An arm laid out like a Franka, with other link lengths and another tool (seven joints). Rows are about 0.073 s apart.
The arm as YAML. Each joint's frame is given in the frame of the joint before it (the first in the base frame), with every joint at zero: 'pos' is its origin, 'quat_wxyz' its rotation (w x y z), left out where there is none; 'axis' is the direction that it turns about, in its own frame. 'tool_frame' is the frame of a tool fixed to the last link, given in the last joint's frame.
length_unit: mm
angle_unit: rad
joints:
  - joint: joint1
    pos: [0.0, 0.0, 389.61]
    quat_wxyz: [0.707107, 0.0, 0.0, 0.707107]
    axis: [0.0, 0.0, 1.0]
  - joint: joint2
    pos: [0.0, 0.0, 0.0]
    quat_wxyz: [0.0, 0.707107, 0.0, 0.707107]
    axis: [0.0, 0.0, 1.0]
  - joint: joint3
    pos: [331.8, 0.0, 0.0]
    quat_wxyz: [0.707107, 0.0, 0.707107, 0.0]
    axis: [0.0, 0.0, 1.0]
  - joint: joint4
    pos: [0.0, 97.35, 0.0]
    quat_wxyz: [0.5, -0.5, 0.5, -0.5]
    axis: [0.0, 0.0, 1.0]
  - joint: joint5
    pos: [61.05, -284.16, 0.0]
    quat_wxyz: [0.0, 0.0, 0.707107, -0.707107]
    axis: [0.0, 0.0, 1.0]
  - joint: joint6
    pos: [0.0, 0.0, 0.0]
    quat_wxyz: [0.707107, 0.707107, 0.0, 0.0]
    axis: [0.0, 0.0, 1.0]
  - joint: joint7
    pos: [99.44, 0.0, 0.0]
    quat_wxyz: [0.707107, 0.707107, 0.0, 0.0]
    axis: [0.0, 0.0, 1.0]
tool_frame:
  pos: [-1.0, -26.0, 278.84]
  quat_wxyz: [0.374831, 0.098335, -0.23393, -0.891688]
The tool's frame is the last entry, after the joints.
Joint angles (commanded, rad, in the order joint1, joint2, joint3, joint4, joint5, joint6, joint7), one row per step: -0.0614 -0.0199 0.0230 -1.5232 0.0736 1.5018 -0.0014; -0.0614 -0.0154 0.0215 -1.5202 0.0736 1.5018 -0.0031; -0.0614 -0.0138 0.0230 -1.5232 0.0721 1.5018 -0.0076; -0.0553 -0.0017 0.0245 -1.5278 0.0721 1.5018 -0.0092; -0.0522 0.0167 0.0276 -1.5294 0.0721 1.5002 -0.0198; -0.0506 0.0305 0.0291 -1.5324 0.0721 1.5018 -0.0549; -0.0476 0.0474 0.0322 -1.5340 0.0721 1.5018 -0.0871; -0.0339 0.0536 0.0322 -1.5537 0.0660 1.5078 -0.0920
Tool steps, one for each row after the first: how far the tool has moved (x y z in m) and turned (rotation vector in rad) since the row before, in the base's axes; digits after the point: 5 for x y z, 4 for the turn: 0.00120 -0.00077 -0.00097 0.0002 0.0014 0.0002; -0.00055 0.00029 -0.00195 -0.0013 0.0043 0.0059; 0.00038 0.00351 -0.00738 0.0009 0.0166 0.0092; 0.00098 0.00282 -0.00934 0.0014 0.0208 0.0169; 0.00036 0.00132 -0.00739 0.0026 0.0126 0.0379; 0.00038 0.00270 -0.00845 0.0032 0.0161 0.0381; -0.00291 0.00469 -0.00977 -0.0053 0.0196 0.0183
